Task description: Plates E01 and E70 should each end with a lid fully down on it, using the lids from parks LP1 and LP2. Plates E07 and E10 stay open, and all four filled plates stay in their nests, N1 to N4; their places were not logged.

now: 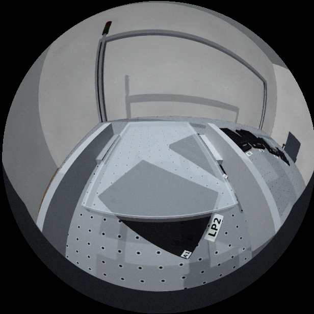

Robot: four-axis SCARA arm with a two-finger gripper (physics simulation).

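A clear lid point(155, 171) and a black lid park LP2 point(161, 234) share the view with the gripper point(158, 128).
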